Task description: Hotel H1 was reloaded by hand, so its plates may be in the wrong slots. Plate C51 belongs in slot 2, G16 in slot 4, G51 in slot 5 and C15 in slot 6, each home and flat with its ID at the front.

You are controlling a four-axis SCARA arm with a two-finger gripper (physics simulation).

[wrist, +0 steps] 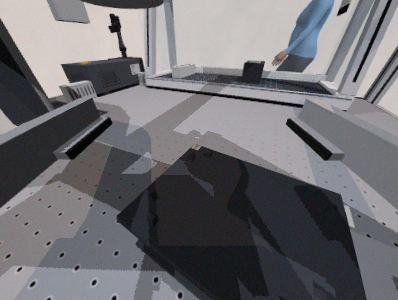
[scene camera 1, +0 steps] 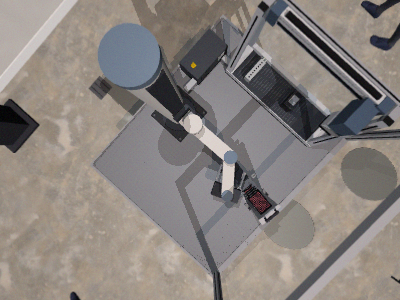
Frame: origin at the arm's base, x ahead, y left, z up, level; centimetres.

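Seen in the pictures: gripper, fingertip midpoint: (wrist: 199, 110).
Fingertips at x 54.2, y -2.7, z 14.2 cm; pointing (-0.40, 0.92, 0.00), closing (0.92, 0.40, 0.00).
A point is followed by its place in that frame.
In the wrist view my gripper (wrist: 199, 110) @[z 14.2, x 54.2, y -2.7 cm] is open and empty, its two fingers wide apart. A large black flat-topped block (wrist: 225, 210) @[z 7.3, x 58.0, y -5.7 cm] shows below and between the fingers, turned at an angle. In scene camera 1 the gripper is hidden under the end of the pale arm (scene camera 1: 228, 177) @[z 25.4, x 53.6, y -8.8 cm], over dark parts. A dark holder with a red-welled plate (scene camera 1: 259, 201) @[z 29.1, x 75.7, y -6.7 cm] on top stands to the right of the arm's end, near the board's edge. I cannot tell which holder is hotel H1. No plate IDs or slot numbers can be read.
A dark box (scene camera 1: 204, 55) @[z 12.8, x -10.9, y 39.8 cm] (wrist: 105, 75) @[z 8.5, x -3.4, y 31.1 cm] stands at the back of the perforated board (scene camera 1: 145, 165) @[z 1.3, x 7.2, y -45.5 cm]. A framed dark deck (scene camera 1: 275, 92) @[z 6.2, x 41.2, y 56.3 cm] (wrist: 215, 79) @[z 6.2, x 38.0, y 53.0 cm] stands beyond the board, with a white rack (scene camera 1: 257, 69) @[z 10.7, x 21.4, y 57.4 cm] and a small black block (scene camera 1: 292, 101) @[z 13.3, x 52.9, y 56.2 cm] (wrist: 253, 71) @[z 10.5, x 53.5, y 51.5 cm] on it.
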